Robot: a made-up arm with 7 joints.
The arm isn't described. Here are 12 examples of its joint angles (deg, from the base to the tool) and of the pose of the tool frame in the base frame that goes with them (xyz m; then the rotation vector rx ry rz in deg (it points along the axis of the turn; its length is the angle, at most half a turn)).
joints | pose
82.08 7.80 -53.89 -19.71 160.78 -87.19 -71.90 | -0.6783 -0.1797 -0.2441 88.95 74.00 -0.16
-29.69 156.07 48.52 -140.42 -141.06 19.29 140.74 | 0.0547 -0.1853 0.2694 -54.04 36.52 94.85
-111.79 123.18 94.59 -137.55 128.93 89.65 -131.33 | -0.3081 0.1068 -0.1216 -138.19 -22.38 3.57
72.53 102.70 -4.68 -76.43 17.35 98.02 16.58 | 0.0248 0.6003 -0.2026 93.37 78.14 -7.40
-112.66 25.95 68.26 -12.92 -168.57 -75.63 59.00 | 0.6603 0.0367 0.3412 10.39 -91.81 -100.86
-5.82 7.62 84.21 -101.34 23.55 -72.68 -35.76 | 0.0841 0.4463 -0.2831 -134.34 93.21 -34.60
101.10 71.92 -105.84 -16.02 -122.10 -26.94 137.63 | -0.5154 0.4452 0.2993 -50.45 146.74 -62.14
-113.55 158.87 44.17 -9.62 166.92 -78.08 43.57 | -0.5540 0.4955 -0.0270 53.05 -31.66 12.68
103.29 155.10 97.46 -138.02 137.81 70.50 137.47 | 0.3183 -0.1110 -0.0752 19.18 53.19 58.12
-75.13 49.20 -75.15 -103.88 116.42 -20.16 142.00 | 0.4904 -0.1635 -0.0833 -98.89 51.34 79.48
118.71 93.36 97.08 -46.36 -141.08 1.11 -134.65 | 0.0808 0.6679 0.2372 73.75 -66.53 18.26
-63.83 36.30 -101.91 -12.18 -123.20 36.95 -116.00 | 0.6494 0.2433 -0.2696 -17.53 -79.97 -11.83
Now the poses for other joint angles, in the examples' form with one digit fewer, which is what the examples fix.
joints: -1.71 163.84 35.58 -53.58 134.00 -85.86 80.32
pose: 0.233 -0.001 0.659 104.9 101.3 57.3
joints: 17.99 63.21 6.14 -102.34 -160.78 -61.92 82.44
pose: 0.318 0.362 -0.222 51.6 20.0 -106.0
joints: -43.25 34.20 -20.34 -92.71 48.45 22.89 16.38
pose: 0.569 -0.021 -0.057 -40.2 -85.9 -16.8
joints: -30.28 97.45 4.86 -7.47 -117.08 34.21 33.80
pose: 0.119 0.720 0.142 131.6 48.2 -26.3
